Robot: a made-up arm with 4 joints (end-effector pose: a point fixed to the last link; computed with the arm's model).
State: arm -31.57 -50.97 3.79 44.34
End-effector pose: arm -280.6 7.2 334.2 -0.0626 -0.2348 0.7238 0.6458
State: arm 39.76 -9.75 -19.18 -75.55
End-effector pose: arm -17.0 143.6 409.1 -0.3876 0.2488 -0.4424 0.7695
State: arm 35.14 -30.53 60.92 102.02
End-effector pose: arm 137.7 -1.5 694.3 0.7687 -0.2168 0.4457 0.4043
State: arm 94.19 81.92 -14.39 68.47
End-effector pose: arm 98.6 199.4 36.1 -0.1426 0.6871 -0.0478 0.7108
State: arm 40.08 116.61 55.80 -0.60
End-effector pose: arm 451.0 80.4 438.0 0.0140 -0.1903 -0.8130 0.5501
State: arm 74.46 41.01 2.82 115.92
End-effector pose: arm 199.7 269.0 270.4 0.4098 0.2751 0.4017 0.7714
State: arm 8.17 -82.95 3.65 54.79
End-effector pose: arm -136.5 -140.0 493.1 0.2310 0.0106 0.8951 0.3812
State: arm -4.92 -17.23 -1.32 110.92
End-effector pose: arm -178.9 136.4 431.8 0.1241 -0.1696 0.8719 0.4422
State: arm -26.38 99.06 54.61 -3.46
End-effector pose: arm 6.5 128.6 736.5 0.4955 -0.4163 -0.6009 0.4691
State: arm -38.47 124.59 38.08 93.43
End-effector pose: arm 17.9 56.2 732.8 -0.0371 -0.7369 -0.2919 0.6086
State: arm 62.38 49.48 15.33 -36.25
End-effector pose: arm 275.6 248.7 277.8 -0.2542 0.4339 -0.6265 0.5955
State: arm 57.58 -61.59 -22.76 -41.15
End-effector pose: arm -14.0 -37.4 441.2 -0.0776 0.3285 0.2191 0.9154
